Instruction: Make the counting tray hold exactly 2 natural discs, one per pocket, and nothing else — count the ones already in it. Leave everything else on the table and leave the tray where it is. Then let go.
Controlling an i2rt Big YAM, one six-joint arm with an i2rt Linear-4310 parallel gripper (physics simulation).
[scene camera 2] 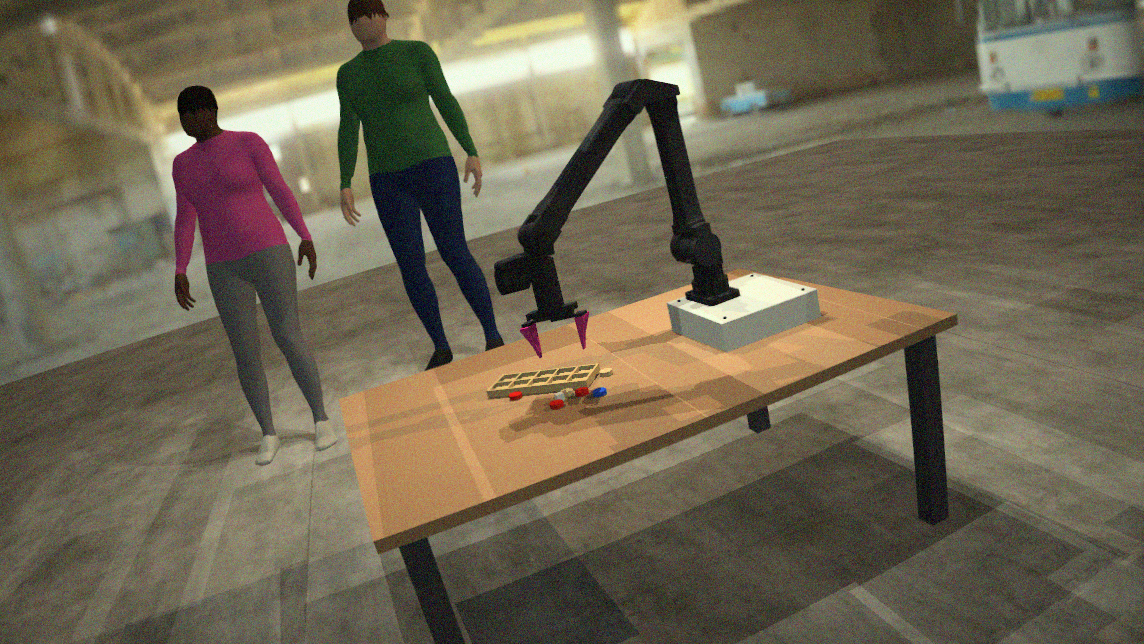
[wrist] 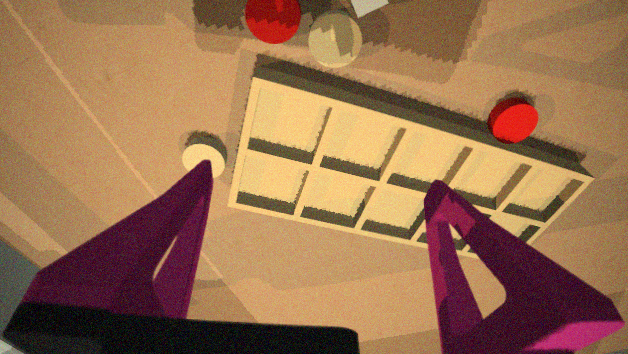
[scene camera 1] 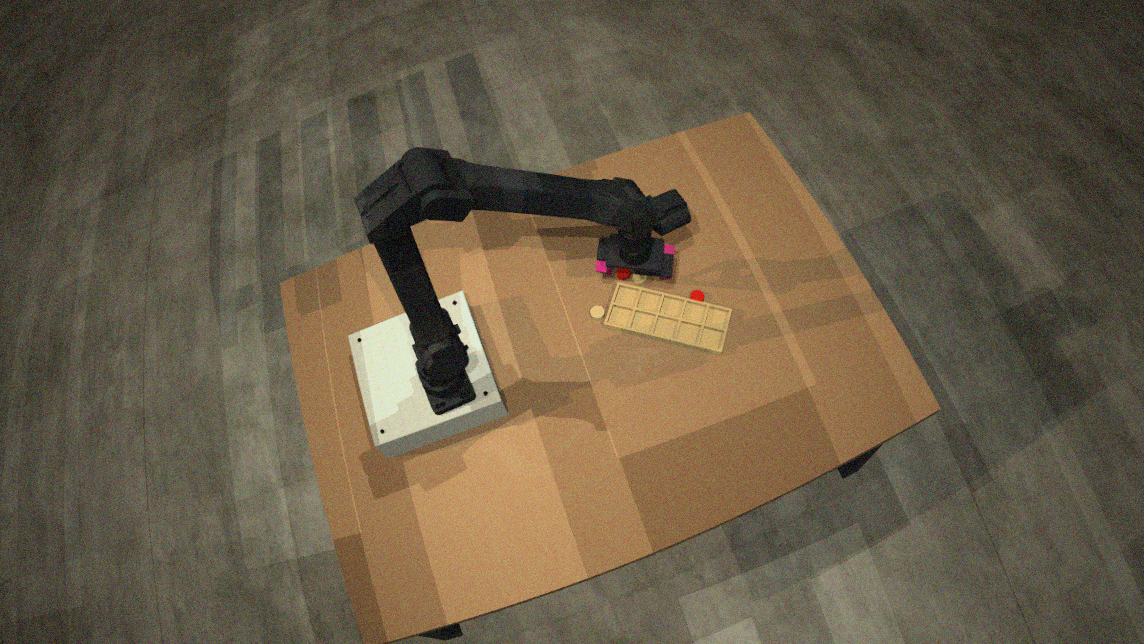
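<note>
The tan counting tray (scene camera 1: 662, 336) (scene camera 2: 500, 393) (wrist: 242, 155) has two rows of pockets. No disc shows in its visible pockets; a finger hides part of the tray in the wrist view. One natural disc (scene camera 1: 597, 312) (scene camera 2: 606, 372) (wrist: 192, 156) lies beside the tray's short end, partly behind a fingertip in the wrist view. Another natural disc (scene camera 1: 638, 279) (scene camera 2: 569, 392) (wrist: 335, 41) lies off the tray's long side, partly under the gripper in scene camera 1. My gripper (scene camera 1: 634, 258) (scene camera 2: 561, 352) (wrist: 324, 180) is open and empty, raised above the table and tray.
A red disc (scene camera 1: 697, 296) (scene camera 2: 514, 396) (wrist: 515, 121) lies close to the tray's long side. Another red disc (scene camera 1: 622, 273) (scene camera 2: 582, 392) (wrist: 273, 19) is near the second natural disc. A third red disc (scene camera 2: 557, 404), a blue disc (scene camera 2: 599, 392) and a white cube (scene camera 2: 559, 396) (wrist: 369, 6) lie nearby.
</note>
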